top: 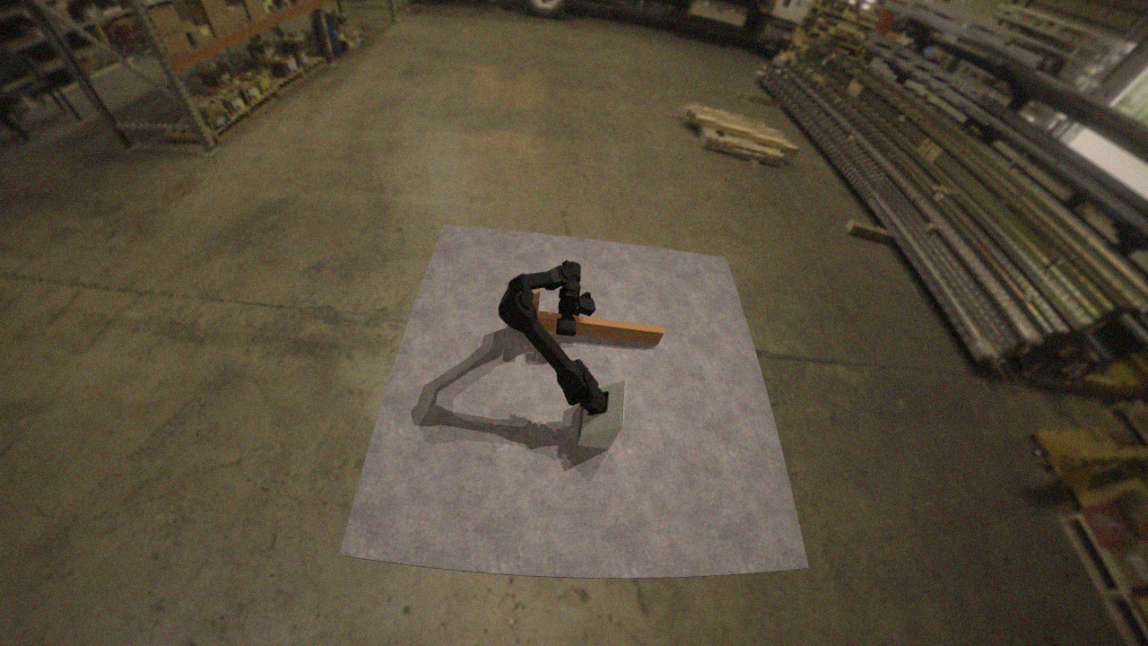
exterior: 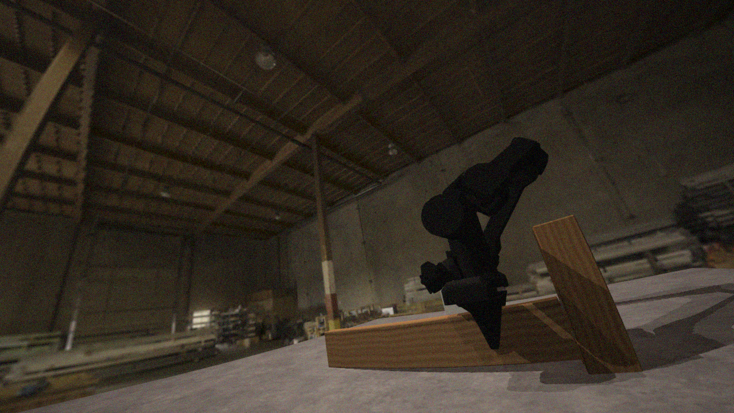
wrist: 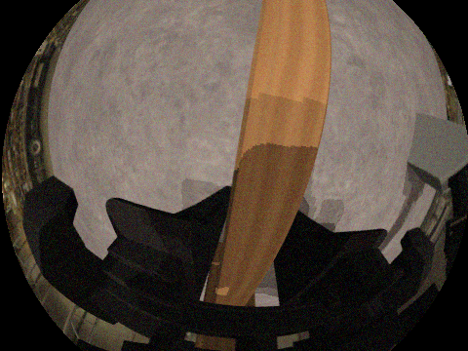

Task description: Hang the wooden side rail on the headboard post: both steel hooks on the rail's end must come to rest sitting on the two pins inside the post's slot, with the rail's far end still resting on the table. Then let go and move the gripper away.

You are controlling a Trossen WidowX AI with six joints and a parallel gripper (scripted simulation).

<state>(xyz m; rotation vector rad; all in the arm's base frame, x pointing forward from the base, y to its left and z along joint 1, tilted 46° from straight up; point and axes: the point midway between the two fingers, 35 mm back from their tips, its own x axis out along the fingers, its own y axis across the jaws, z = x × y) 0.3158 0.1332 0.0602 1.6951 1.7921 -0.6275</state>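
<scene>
My gripper tip is now 12 cm to the right of the headboard post, 5 cm below it and 1 cm past it.
</scene>
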